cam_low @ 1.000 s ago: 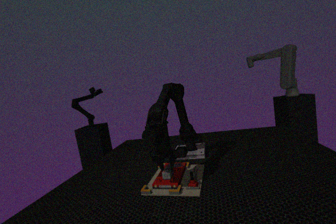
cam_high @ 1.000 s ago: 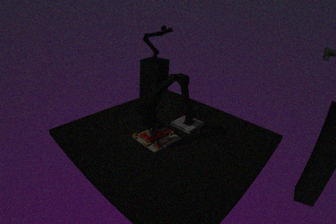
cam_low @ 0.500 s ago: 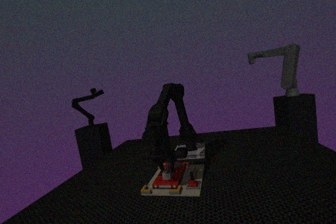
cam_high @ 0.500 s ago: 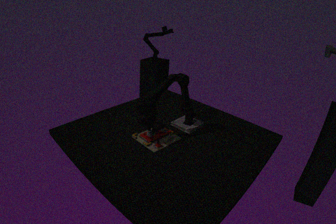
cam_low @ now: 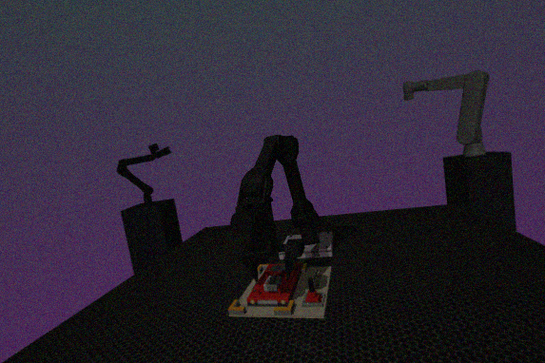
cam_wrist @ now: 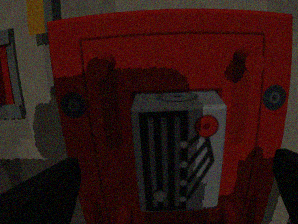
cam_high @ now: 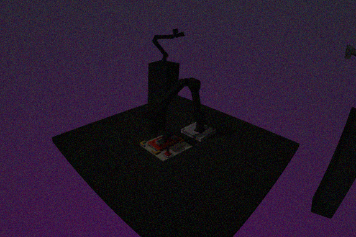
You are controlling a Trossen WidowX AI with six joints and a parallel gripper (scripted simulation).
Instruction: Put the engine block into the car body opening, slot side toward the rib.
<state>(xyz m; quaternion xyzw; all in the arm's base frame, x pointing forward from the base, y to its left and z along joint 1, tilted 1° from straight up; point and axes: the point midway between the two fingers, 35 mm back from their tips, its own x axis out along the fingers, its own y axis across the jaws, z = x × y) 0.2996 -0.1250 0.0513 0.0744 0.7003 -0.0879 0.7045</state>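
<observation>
My gripper tip is 2 cm above the engine block.
</observation>
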